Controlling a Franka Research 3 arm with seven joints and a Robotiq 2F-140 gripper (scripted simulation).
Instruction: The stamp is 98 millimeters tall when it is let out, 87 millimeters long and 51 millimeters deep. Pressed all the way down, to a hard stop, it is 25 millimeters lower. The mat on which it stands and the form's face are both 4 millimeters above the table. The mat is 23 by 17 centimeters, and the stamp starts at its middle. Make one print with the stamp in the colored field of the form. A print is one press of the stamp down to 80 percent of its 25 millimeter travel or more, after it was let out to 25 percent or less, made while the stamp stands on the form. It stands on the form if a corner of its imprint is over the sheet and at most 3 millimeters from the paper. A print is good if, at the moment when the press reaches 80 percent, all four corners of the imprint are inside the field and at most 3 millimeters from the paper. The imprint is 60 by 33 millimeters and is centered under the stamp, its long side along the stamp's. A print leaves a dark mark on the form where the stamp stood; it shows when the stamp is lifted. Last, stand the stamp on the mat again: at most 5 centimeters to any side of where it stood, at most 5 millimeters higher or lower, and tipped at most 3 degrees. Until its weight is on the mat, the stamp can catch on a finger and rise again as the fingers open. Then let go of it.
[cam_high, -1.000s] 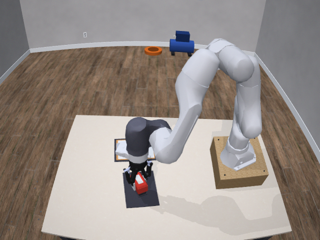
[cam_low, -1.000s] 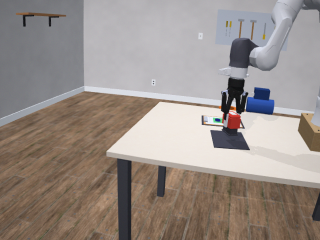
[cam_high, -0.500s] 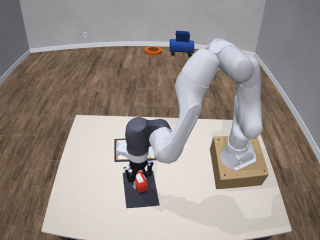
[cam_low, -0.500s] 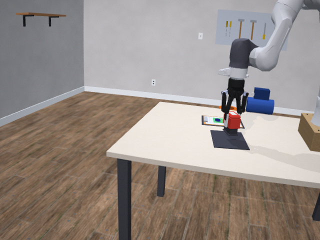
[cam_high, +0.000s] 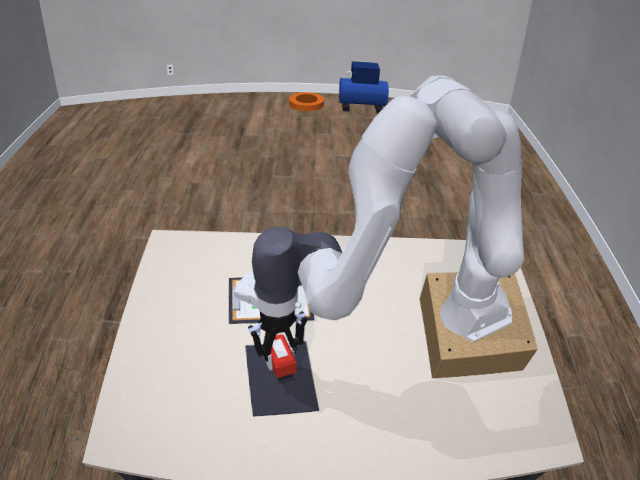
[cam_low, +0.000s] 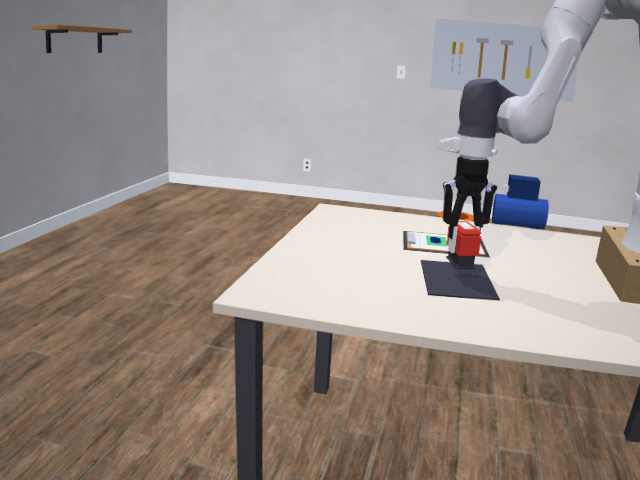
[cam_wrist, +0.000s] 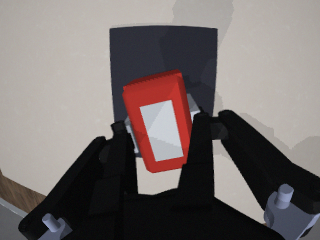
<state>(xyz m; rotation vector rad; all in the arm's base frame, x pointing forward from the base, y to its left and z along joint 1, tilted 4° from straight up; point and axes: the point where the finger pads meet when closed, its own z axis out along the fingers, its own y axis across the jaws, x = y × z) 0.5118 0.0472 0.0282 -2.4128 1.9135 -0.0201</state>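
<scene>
The stamp is 20 mm below my hand. Round my hand: form 10 mm ahead, 290 mm to the right, 100 mm below; mat 100 mm below.
</scene>
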